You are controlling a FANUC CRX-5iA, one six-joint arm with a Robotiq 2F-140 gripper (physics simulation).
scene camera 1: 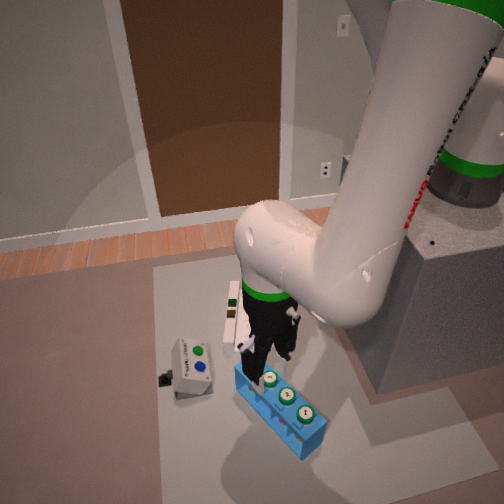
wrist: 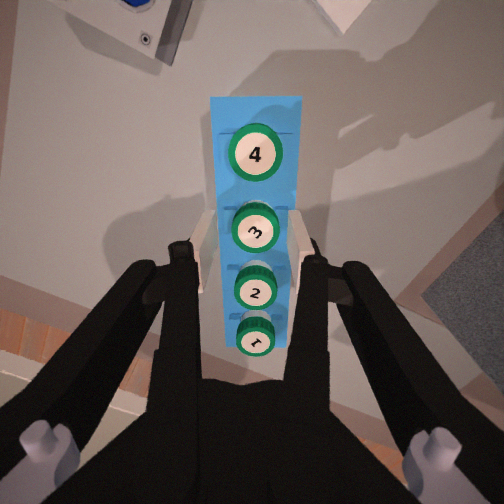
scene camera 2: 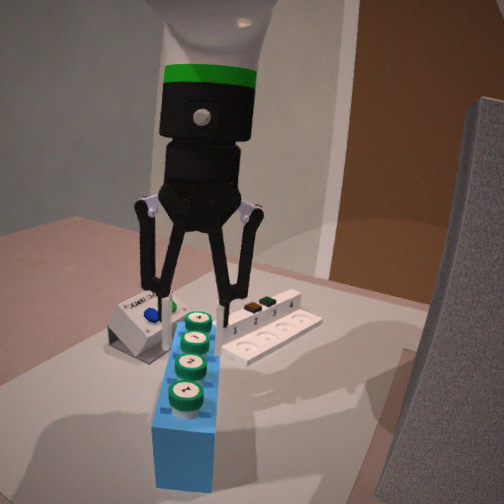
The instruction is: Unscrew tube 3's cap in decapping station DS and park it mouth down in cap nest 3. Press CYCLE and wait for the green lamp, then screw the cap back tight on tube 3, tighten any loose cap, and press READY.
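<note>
The blue decapping station (wrist: 256, 220) holds four tubes in a row, with green caps numbered 1 to 3 and then 4. Cap 3 (wrist: 255, 232) sits on its tube, second from the far end in scene camera 2 (scene camera 2: 195, 342). My gripper (wrist: 255, 250) is open, with one finger on each side of the station at cap 3, apart from the cap (scene camera 2: 192, 345). In scene camera 1 the gripper (scene camera 1: 264, 376) hides cap 4. The white cap nest tray (scene camera 2: 272, 332) lies behind the station, and its nests hold nothing.
A grey button box (scene camera 1: 192, 367) with a green button (scene camera 1: 198, 350) and a blue button (scene camera 1: 200, 366) stands left of the station. An amber lamp (scene camera 2: 252, 306) and a dark green lamp (scene camera 2: 267, 301) sit on the tray's back rail. The robot's grey pedestal (scene camera 1: 440, 300) stands to the right.
</note>
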